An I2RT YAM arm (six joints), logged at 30 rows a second.
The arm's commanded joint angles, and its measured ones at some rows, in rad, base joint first. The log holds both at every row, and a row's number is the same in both.
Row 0, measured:
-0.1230, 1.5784, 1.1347, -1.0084, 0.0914, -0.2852
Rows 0 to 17, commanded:
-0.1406, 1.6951, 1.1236, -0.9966, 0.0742, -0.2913
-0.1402, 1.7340, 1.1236, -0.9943, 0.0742, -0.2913
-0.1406, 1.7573, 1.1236, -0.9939, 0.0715, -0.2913
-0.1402, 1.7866, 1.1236, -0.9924, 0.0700, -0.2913
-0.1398, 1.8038, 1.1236, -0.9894, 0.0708, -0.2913
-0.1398, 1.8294, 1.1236, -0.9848, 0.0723, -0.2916
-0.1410, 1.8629, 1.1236, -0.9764, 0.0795, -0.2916
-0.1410, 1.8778, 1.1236, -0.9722, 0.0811, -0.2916
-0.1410, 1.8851, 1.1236, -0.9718, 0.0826, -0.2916
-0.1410, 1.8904, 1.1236, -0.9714, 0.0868, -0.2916
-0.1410, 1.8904, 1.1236, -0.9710, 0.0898, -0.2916
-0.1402, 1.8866, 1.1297, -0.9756, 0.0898, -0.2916
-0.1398, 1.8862, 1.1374, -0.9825, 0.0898, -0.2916
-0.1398, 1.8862, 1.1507, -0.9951, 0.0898, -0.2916
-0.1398, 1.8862, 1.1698, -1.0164, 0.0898, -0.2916
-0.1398, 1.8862, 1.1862, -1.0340, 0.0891, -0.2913
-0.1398, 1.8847, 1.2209, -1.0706, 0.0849, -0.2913
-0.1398, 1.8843, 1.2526, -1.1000, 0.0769, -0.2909
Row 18, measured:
-0.1371, 1.8694, 1.1660, -1.0489, 0.0853, -0.2886
